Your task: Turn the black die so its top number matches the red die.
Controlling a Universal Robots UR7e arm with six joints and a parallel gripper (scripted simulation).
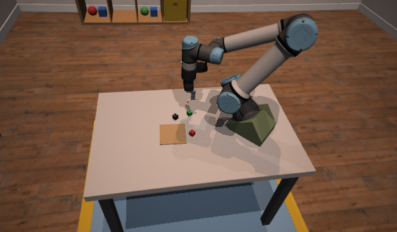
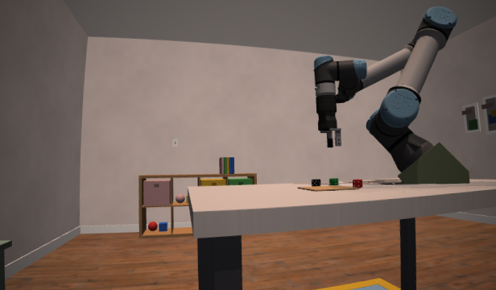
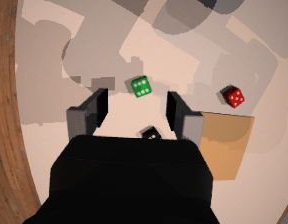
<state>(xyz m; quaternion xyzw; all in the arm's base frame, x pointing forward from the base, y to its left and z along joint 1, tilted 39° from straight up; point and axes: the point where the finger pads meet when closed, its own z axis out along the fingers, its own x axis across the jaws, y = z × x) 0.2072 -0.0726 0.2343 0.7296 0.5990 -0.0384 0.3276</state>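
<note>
My gripper is now 1 cm short of the green die and 15 cm above it. From my hand the other things lie so: red die 6 cm ahead, 14 cm to the left, 15 cm below; then tan mat 16 cm ahead, 10 cm to the left, 16 cm below; then black die 10 cm ahead, 15 cm below.
</note>
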